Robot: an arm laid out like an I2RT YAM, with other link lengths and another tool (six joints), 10 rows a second.
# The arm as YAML. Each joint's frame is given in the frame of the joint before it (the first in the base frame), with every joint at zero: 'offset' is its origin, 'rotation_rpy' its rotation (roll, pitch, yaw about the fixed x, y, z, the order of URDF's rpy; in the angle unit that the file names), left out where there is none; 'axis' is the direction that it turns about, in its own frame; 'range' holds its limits. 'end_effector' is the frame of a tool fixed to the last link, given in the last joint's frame.
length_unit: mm
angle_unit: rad
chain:
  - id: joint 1
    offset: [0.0, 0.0, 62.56]
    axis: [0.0, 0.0, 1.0]
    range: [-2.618, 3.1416]
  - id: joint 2
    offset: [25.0, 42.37, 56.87]
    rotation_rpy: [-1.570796, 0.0, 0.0]
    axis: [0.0, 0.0, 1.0]
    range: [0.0, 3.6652]
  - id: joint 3
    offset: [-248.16, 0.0, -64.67]
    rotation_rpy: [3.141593, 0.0, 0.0]
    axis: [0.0, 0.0, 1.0]
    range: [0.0, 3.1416]
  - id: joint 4
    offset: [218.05, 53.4, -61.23]
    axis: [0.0, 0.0, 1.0]
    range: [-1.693, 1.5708]
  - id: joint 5
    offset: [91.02, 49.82, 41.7]
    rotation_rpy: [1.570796, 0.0, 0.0]
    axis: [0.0, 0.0, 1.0]
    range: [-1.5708, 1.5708]
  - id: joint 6
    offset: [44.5, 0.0, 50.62]
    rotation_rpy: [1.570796, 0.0, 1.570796]
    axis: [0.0, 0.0, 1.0]
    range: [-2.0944, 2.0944]
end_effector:
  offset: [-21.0, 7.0, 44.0]
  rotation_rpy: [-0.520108, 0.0, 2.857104]
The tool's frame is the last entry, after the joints.
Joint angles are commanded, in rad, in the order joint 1, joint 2, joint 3, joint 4, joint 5, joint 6. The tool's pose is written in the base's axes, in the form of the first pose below.
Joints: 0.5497, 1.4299, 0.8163, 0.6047, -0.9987, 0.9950
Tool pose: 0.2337 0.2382 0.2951; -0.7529 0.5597 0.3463; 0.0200 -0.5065 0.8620; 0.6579 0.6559 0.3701
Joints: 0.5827, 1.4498, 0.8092, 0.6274, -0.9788, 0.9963
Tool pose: 0.2297 0.2476 0.2896; -0.7499 0.5694 0.3368; 0.0118 -0.4975 0.8674; 0.6614 0.6544 0.3663
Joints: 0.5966, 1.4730, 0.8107, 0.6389, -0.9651, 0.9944
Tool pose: 0.2306 0.2531 0.2844; -0.7456 0.5737 0.3389; 0.0156 -0.4935 0.8696; 0.6662 0.6537 0.3590
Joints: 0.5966, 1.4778, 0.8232, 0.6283, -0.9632, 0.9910
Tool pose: 0.2323 0.2542 0.2857; -0.7463 0.5721 0.3402; 0.0181 -0.4934 0.8696; 0.6654 0.6551 0.3579
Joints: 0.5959, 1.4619, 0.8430, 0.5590, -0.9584, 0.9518
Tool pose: 0.2319 0.2538 0.2877; -0.7538 0.5623 0.3401; 0.0344 -0.4830 0.8749; 0.6562 0.6712 0.3447
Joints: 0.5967, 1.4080, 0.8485, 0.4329, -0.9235, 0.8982
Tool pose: 0.2268 0.2496 0.2886; -0.7520 0.5474 0.3672; 0.0851 -0.4717 0.8776; 0.6536 0.6912 0.3081
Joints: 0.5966, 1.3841, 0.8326, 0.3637, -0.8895, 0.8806
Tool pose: 0.2248 0.2467 0.2806; -0.7285 0.5534 0.4038; 0.1352 -0.4617 0.8767; 0.6716 0.6933 0.2615
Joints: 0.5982, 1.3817, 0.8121, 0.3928, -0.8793, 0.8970
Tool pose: 0.2241 0.2462 0.2782; -0.7230 0.5528 0.4145; 0.1387 -0.4716 0.8709; 0.6768 0.6871 0.2643
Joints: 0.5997, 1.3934, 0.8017, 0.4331, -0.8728, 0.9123
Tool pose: 0.2257 0.2474 0.2766; -0.7224 0.5493 0.4200; 0.1362 -0.4825 0.8652; 0.6779 0.6823 0.2738
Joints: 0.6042, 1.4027, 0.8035, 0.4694, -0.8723, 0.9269
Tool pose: 0.2264 0.2495 0.2796; -0.7290 0.5443 0.4151; 0.1224 -0.4930 0.8614; 0.6735 0.6788 0.2928
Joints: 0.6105, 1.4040, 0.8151, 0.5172, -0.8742, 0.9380
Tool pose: 0.2258 0.2516 0.2898; -0.7540 0.5232 0.3971; 0.0941 -0.5123 0.8536; 0.6500 0.6810 0.3371
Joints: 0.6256, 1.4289, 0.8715, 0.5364, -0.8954, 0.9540
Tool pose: 0.2269 0.2595 0.3046; -0.7725 0.5247 0.3577; 0.0467 -0.5148 0.8560; 0.6333 0.6780 0.3732
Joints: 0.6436, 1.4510, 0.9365, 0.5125, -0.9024, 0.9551
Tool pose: 0.2280 0.2682 0.3170; -0.7822 0.5279 0.3309; 0.0202 -0.5094 0.8603; 0.6227 0.6796 0.3878
